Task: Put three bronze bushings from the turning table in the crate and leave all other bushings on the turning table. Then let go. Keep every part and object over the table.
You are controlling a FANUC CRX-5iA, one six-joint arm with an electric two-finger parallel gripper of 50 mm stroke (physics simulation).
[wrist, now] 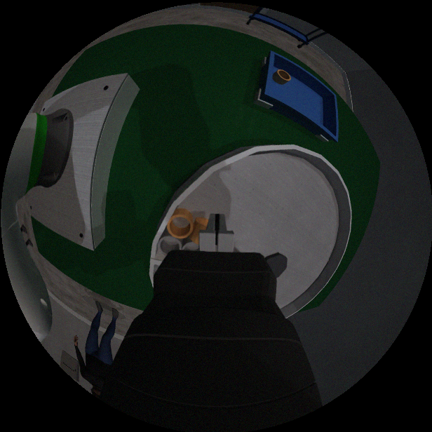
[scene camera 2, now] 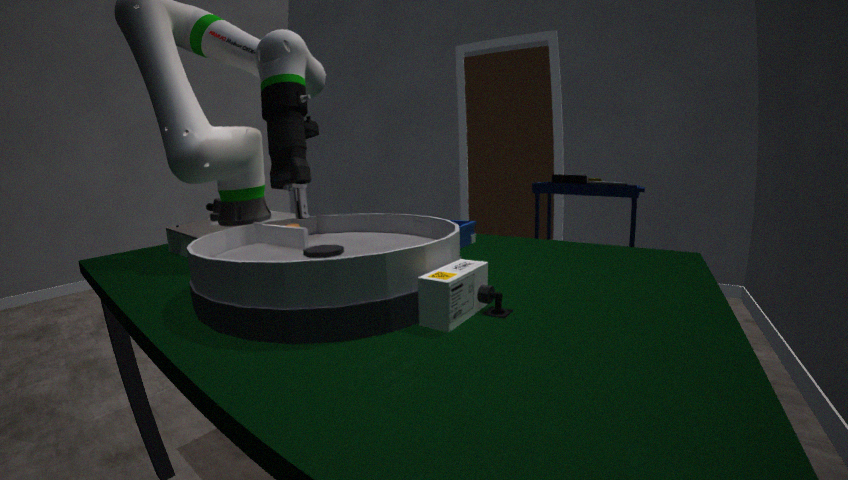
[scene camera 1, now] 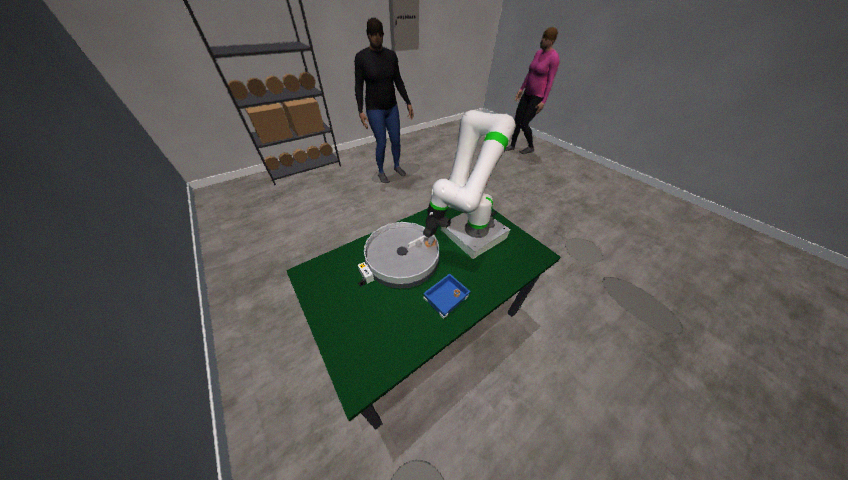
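Pixels of known places: gripper, between the fingertips: (scene camera 2: 302,218) (scene camera 1: 429,244); arm's base, origin of its link: (scene camera 2: 244,220) (scene camera 1: 476,229).
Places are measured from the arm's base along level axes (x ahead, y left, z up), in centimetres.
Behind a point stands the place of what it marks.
Observation:
My gripper (scene camera 1: 429,237) {x 32.7, y -6.7, z 2.4 cm} (scene camera 2: 302,215) {x 32.7, y -6.7, z 2.4 cm} (wrist: 216,223) is shut and empty, low over the turning table (scene camera 1: 392,266) {x 57.0, y -9.0, z -1.7 cm} (scene camera 2: 321,282) {x 61.5, y -29.5, z -0.3 cm} (wrist: 285,200), near its robot side. In the wrist view a bronze bushing (wrist: 170,227) stands upright by the wall, and another bronze bushing (wrist: 199,226) lies beside it, close to the left of my fingers and partly hidden by them. Grey bushings (wrist: 169,239) sit next to them, partly hidden by the gripper body. One bronze bushing (scene camera 1: 457,292) {x 38.1, y 22.9, z -6.0 cm} (wrist: 280,80) is inside the blue crate (scene camera 1: 441,296) {x 46.1, y 19.3, z -6.4 cm} (scene camera 2: 467,231) {x 53.2, y 24.1, z -3.7 cm} (wrist: 305,102), near a corner.
A thin white guide bar (scene camera 1: 415,242) {x 37.4, y -13.1, z 1.3 cm} (scene camera 2: 282,230) {x 36.0, y -14.5, z 1.4 cm} reaches inward over the turning table beside the bushings. The turning table has a raised wall around it and a dark centre disc (scene camera 1: 402,251) {x 46.9, y -13.9, z -0.8 cm} (scene camera 2: 323,251) {x 48.2, y -16.3, z -0.8 cm}. A white box (scene camera 1: 365,273) {x 71.0, y -13.5, z -1.1 cm} (scene camera 2: 453,294) {x 71.7, y -20.0, z -2.7 cm} stands against its outside.

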